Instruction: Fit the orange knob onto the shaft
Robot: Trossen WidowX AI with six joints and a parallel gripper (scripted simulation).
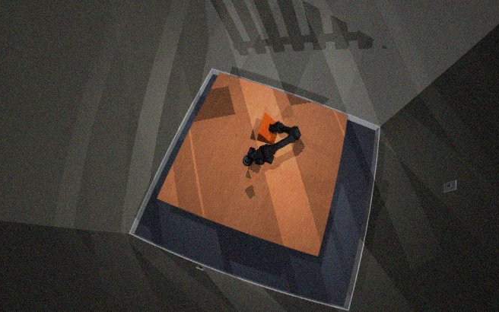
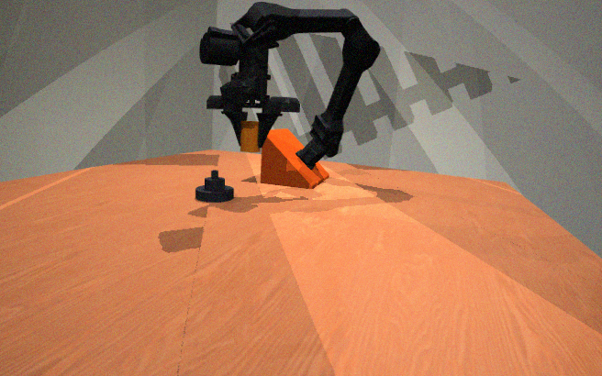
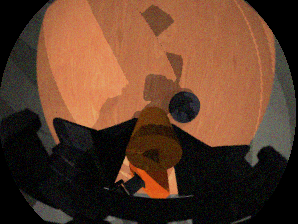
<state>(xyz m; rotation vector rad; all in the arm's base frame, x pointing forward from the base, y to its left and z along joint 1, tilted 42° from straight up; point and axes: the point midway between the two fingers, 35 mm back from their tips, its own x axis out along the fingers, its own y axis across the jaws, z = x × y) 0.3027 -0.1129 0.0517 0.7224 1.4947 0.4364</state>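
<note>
Right now the dark round pedestal is 1 cm behind my gripper tip, 9 cm to the right of it and 9 cm below it. The rest, counted from my gripper tip: orange knob (2 cm above).
</note>
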